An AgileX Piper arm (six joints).
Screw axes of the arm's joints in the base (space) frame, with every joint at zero. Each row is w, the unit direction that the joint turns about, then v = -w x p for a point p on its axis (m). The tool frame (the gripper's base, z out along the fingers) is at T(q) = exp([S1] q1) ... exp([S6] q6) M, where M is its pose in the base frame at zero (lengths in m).
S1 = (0, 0, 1, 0.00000, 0.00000, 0.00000)
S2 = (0, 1, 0, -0.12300, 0.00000, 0.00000)
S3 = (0, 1, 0, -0.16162, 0.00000, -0.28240)
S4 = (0.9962, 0, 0.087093, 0.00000, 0.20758, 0.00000)
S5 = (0, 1, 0, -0.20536, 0.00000, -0.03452)
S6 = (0.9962, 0, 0.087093, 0.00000, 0.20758, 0.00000)
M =
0.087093 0 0.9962 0.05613
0 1 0 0.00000
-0.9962 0 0.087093 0.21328
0 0 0 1
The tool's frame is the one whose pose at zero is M.
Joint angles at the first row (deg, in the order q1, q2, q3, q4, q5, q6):
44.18 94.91 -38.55 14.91 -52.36 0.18
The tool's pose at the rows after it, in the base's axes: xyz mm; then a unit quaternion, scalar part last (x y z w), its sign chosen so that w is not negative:
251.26 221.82 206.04 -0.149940 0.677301 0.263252 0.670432
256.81 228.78 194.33 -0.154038 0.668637 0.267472 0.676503
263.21 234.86 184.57 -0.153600 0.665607 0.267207 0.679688
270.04 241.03 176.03 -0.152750 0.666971 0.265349 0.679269
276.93 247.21 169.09 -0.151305 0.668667 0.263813 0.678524
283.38 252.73 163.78 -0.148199 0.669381 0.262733 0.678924
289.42 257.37 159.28 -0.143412 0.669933 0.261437 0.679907
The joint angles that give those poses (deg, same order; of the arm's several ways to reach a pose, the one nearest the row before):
44.22 99.26 -39.24 12.19 -57.81 2.00
44.25 103.09 -40.37 11.03 -61.58 2.73
44.25 106.32 -41.91 10.91 -63.71 2.93
44.25 109.11 -43.79 11.09 -64.45 2.96
44.25 111.53 -45.84 11.34 -64.62 2.96
44.25 113.58 -47.83 11.73 -64.72 2.96
44.24 115.37 -49.68 12.29 -64.79 2.96

